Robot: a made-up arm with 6 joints. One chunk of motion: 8 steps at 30 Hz.
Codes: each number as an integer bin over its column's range. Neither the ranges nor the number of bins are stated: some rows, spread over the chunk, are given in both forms.
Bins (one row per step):
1: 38 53 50 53 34 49
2: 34 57 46 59 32 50
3: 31 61 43 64 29 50
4: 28 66 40 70 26 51
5: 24 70 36 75 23 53
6: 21 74 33 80 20 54
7: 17 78 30 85 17 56
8: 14 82 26 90 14 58
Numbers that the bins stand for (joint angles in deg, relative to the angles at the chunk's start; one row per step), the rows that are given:
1: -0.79 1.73 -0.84 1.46 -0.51 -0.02
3: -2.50 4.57 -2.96 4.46 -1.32 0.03
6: -4.93 9.17 -6.00 8.84 -2.78 0.19
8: -6.63 12.00 -8.12 11.57 -3.75 0.35
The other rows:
2: -1.77 3.15 -2.05 3.10 -0.84 0.03
4: -3.23 6.34 -3.87 6.10 -1.81 0.07
5: -4.20 7.75 -5.09 7.47 -2.29 0.15
7: -5.90 10.59 -6.91 10.20 -3.27 0.27

